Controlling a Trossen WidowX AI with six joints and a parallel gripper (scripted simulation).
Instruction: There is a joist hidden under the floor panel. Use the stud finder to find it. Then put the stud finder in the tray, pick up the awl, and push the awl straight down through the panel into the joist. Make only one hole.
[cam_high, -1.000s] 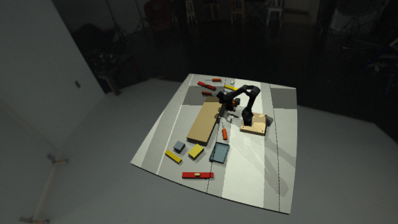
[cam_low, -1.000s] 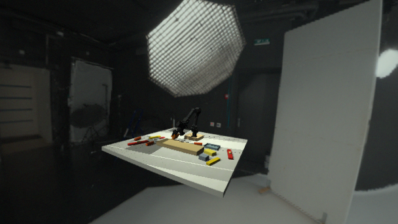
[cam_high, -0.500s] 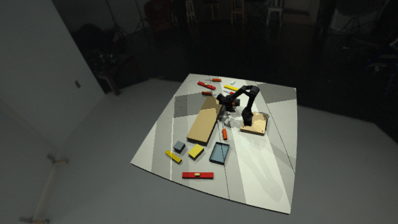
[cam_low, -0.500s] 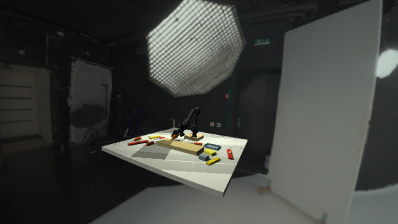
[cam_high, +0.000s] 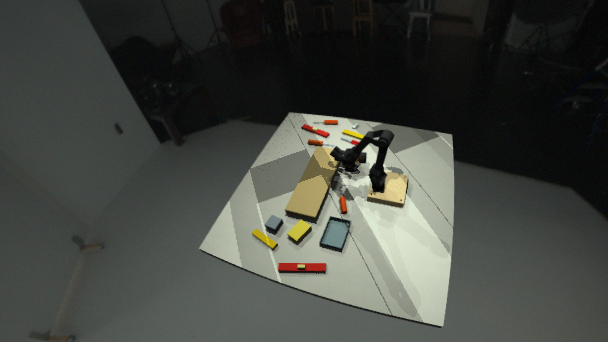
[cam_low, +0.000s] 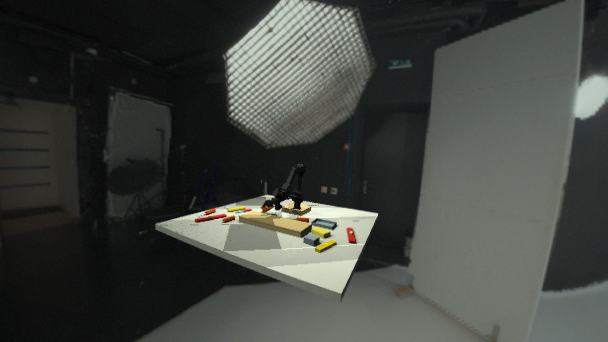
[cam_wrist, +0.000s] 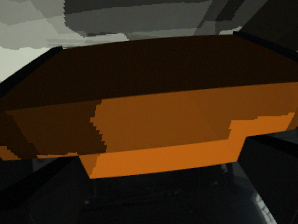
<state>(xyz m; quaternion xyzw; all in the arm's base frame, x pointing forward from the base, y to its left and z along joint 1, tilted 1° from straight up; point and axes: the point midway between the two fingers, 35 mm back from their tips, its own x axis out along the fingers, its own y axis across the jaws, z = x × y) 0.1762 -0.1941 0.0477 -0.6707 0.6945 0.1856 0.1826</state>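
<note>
The awl lies 20 mm behind my gripper tip, 30 mm to the right of it and 70 mm below it. From my gripper tip the other things lie so: blue-grey tray (20 mm ahead, 520 mm to the left, 70 mm below); stud finder (20 mm behind, 10 mm below); yellow block (210 mm ahead, 540 mm to the left, 70 mm below).
</note>
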